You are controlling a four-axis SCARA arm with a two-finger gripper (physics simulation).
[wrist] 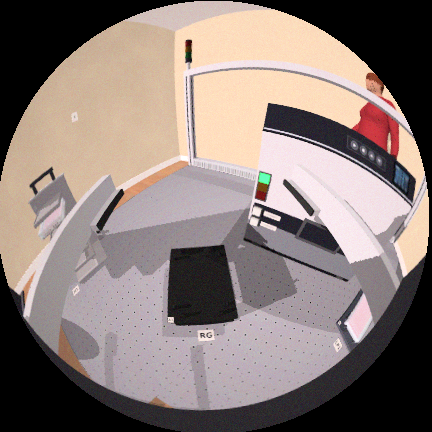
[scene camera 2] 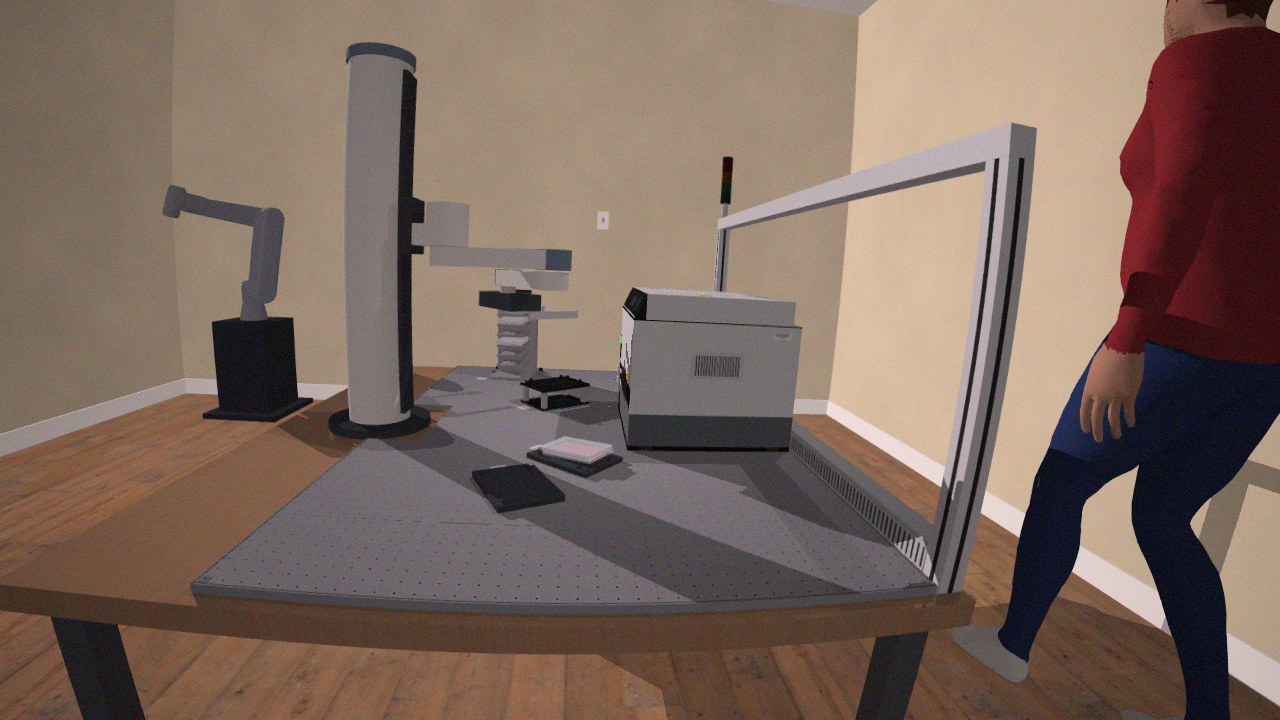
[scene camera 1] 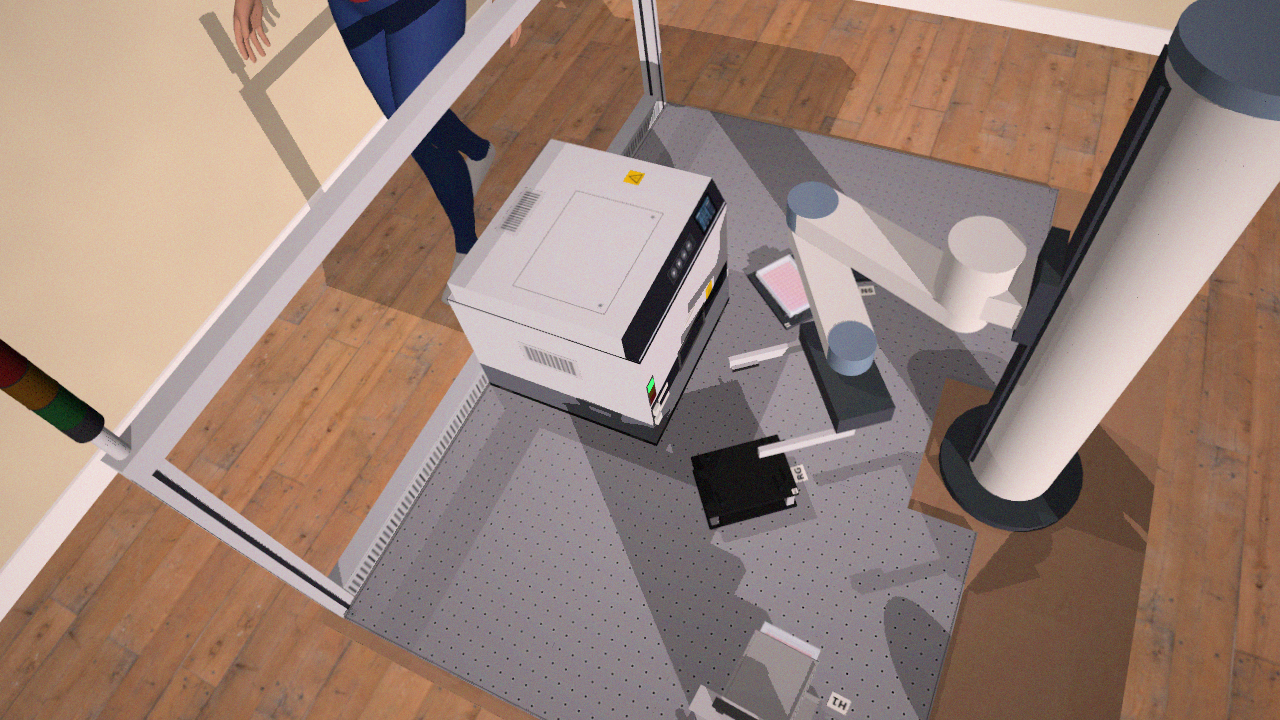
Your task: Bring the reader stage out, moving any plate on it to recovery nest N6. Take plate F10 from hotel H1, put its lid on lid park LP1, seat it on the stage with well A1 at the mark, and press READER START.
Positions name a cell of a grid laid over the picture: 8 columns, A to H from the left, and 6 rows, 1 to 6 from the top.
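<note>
Scene camera 1 shows a dark nest labelled LP1 (scene camera 1: E3), and it shows the gripper (scene camera 1: E4) as well, which carries nothing. You'd also find the gripper (scene camera 2: D3) in the other view.
</note>
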